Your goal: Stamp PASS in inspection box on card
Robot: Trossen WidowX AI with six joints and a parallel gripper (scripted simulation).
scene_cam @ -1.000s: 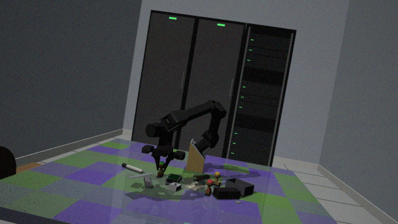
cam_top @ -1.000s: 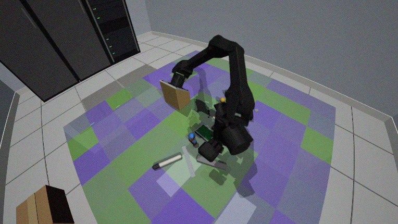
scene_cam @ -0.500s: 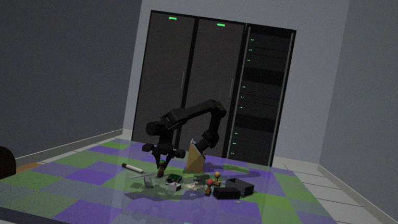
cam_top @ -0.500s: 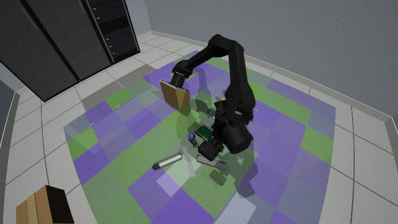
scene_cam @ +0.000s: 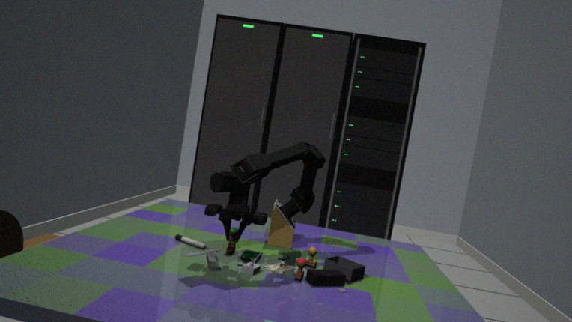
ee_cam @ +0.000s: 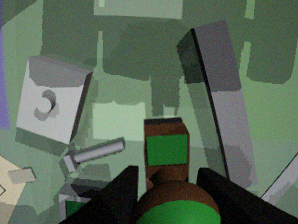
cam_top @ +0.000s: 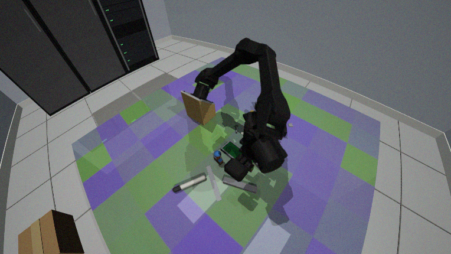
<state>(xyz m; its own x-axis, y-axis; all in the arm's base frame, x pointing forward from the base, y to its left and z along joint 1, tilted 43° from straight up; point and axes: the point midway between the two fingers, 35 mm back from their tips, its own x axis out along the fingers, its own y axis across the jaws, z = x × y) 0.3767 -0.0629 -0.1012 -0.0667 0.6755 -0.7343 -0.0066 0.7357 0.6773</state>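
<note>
The green ink pad is 11 cm behind my gripper tip, 5 cm to the left of it and 7 cm below it. Also, from my gripper tip: grey bar 1 cm ahead, 5 cm to the right, 7 cm below; then green-knobbed stamp right at my gripper tip; then small white block 1 cm ahead, 7 cm to the left, 6 cm below.
</note>
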